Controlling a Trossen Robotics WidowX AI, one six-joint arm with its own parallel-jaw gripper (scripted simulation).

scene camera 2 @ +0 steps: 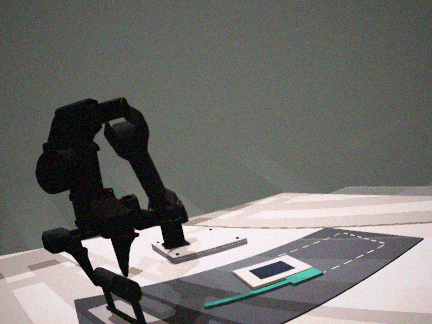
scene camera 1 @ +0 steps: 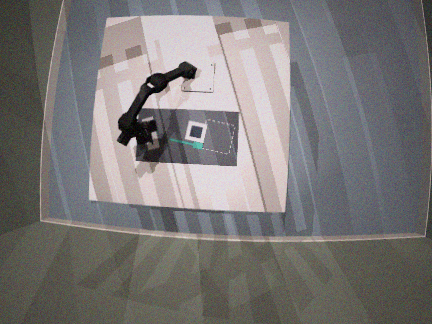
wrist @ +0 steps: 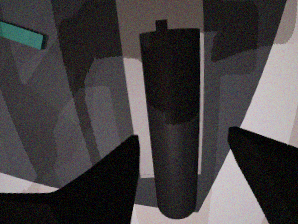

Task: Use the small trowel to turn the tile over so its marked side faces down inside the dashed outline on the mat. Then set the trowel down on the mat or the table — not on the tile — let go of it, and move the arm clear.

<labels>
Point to a dark mat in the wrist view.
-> At 72, 107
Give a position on a dark mat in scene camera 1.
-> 171, 123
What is my gripper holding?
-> Nothing.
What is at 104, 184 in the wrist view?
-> My gripper.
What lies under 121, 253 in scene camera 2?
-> My gripper.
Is my gripper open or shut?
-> Open.
</labels>
